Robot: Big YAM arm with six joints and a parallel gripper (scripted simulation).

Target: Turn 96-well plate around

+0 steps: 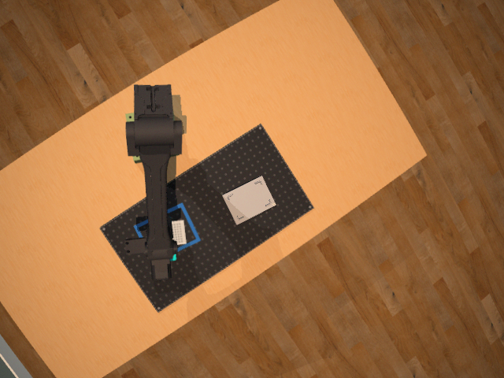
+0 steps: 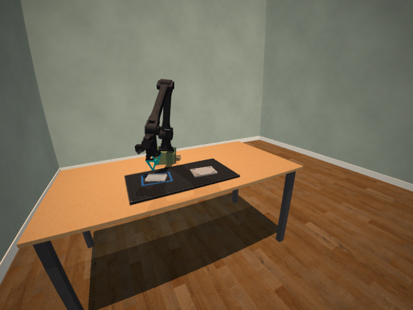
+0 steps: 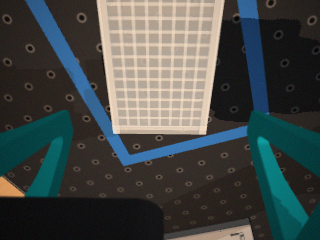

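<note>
Right now the 96-well plate is 80 mm below my hand. Round my hand: plate nest N1: 320 mm to the left, 80 mm below, 10 mm ahead.
</note>
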